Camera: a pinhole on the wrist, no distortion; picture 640 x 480 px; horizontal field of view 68.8 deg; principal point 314.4 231.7 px. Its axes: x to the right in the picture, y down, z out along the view. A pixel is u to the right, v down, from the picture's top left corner.
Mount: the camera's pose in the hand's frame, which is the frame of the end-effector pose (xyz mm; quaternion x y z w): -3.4 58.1 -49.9 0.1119 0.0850 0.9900 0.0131
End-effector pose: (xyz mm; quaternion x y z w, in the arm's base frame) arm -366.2 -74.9 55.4 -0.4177 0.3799 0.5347 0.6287
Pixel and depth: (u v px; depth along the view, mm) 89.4 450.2 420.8
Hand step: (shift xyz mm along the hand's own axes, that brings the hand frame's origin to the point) 286.9 -75.2 343.5
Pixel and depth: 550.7 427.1 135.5
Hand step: -40.2 27.8 105.0
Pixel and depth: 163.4 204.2 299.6
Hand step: 158.1 120.7 213.6
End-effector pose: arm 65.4 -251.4 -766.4 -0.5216 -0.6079 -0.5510 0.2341
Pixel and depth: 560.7 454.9 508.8
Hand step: -152.6 -85.1 539.2
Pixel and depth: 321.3 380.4 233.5
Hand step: 45.0 23.7 187.9
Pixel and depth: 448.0 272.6 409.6
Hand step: -26.1 95.8 375.3
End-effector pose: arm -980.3 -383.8 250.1 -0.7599 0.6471 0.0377 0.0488
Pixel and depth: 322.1 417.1 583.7
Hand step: 116.2 -73.1 552.5
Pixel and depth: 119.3 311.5 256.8
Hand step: 158.2 52.5 180.8
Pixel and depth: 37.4 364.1 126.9
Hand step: 98.1 40.3 61.6
